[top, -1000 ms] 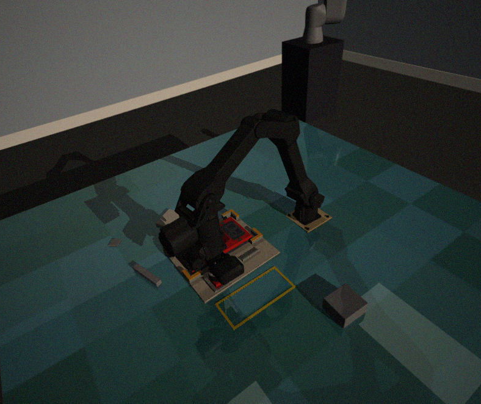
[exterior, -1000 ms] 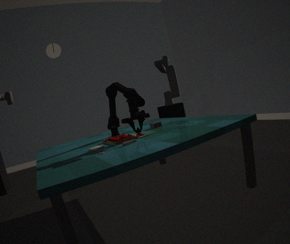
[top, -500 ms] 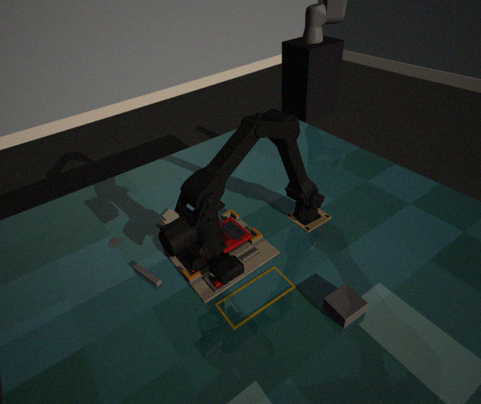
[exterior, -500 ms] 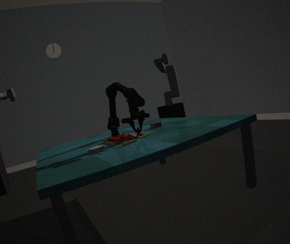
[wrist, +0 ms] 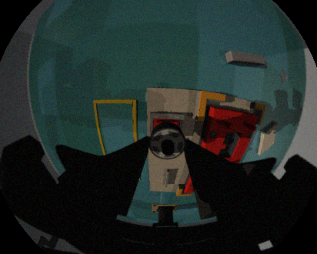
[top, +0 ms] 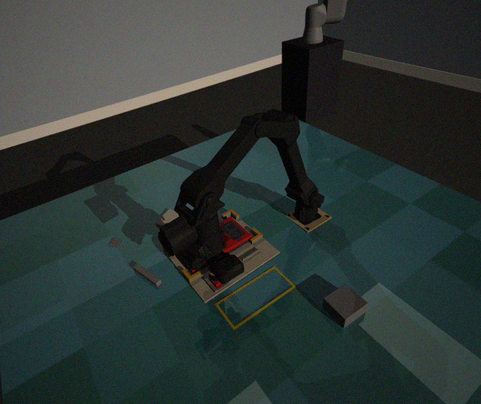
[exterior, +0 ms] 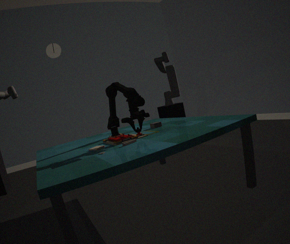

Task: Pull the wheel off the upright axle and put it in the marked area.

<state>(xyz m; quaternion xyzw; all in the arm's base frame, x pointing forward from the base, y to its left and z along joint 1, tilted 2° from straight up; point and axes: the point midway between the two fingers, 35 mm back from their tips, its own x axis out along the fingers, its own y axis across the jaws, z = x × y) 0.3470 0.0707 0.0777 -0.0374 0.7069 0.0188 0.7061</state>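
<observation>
My gripper tip is right at the black wheel. Round my gripper tip: grey bar: 15 cm ahead, 13 cm to the right, 3 cm below; black axle: 1 cm below; flat tan tile: 30 cm to the right, 4 cm below, 1 cm ahead.
</observation>
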